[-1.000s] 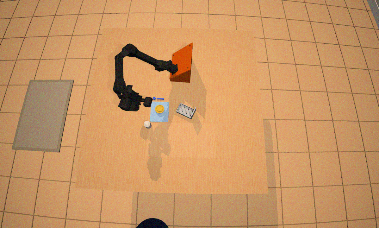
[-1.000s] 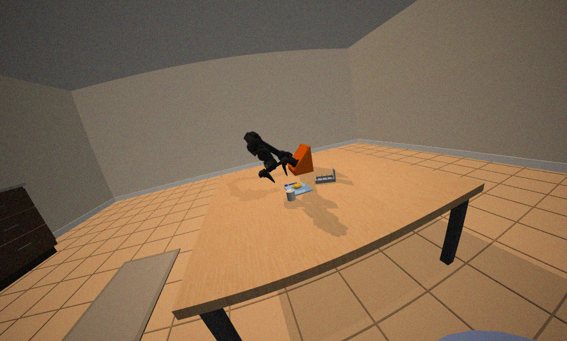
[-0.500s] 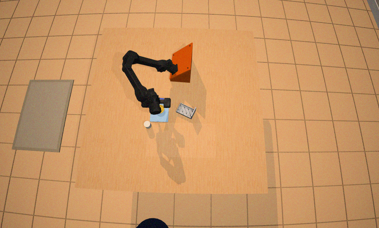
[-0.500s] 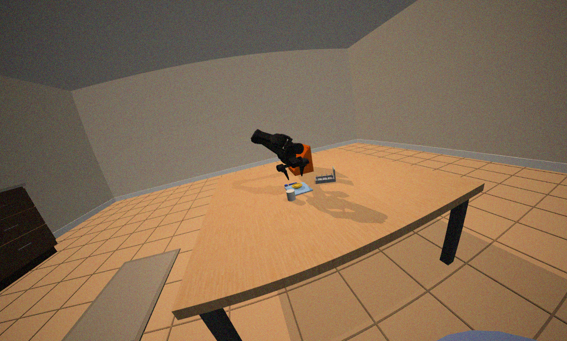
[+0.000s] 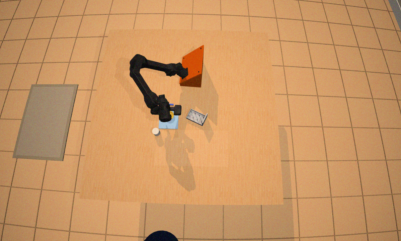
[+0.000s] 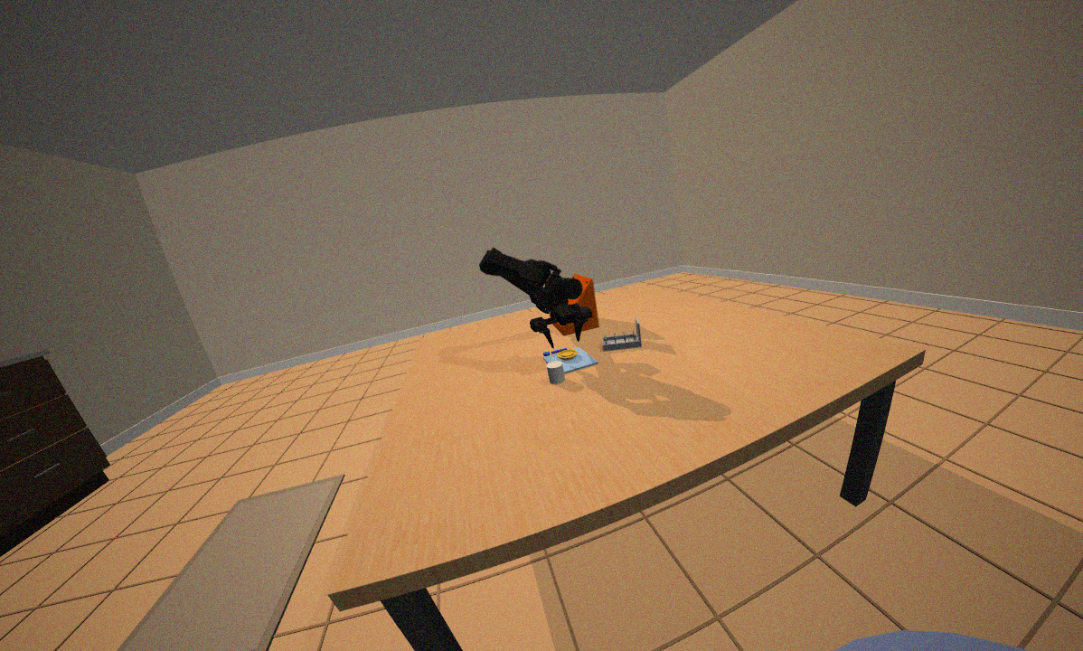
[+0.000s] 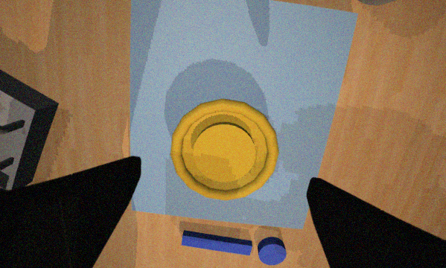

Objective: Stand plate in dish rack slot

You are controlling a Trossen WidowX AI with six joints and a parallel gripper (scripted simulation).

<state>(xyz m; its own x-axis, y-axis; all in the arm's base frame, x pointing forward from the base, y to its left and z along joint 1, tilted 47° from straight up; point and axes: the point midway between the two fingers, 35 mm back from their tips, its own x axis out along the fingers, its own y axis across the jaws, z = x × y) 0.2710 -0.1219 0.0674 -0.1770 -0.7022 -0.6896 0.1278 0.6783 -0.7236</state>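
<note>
The yellow plate is 40 mm below my gripper tip. Round my gripper tip: white cup: 110 mm ahead, 90 mm to the right, 30 mm below; light blue mat: 50 mm below, 10 mm ahead; blue spoon: 90 mm behind, 50 mm below, 10 mm to the right.
</note>
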